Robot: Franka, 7 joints.
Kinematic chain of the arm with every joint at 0, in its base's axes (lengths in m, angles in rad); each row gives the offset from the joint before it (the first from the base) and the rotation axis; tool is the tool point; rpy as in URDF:
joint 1: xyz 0 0 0.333 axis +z
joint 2: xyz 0 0 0 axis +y
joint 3: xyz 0 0 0.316 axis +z
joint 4: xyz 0.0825 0 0 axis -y
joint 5: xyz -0.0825 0 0.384 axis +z
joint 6: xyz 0 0 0 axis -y
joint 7: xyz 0.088 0 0 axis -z
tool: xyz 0 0 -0.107 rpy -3.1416 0 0
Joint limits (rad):
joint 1: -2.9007..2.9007
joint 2: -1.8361..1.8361
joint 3: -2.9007..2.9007
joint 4: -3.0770..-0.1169
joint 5: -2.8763..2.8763
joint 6: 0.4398..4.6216
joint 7: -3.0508..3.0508
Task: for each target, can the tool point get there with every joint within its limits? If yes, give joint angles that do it. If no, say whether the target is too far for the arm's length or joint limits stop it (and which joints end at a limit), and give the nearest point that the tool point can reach.
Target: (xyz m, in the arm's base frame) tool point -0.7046 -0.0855 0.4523
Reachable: yes | joints -0.6013 -0.6018 -2.2428 -1.5149 0.0469 2.2531 -0.0695
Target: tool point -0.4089 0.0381 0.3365
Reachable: yes | joints 1.5721 -0.6394 1.3406 -2.3528 0.5790 1.5174 0.4161
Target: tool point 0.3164 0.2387 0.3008
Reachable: yes | joints -1.4697 -0.5032 2.3296 -2.2025 -0.7186 0.8911 0.8735
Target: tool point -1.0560 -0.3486 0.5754
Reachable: no: too far | nearest point -0.7960 -0.2628 0.5157 | short by 0.280 m
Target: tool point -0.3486 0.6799 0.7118
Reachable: yes | joints 1.6706 0.8751 1.0218 -0.6682 -0.2300 2.6070 1.0448
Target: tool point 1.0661 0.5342 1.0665
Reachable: no: too far | nearest point 0.6533 0.3274 0.7825 | short by 0.542 m
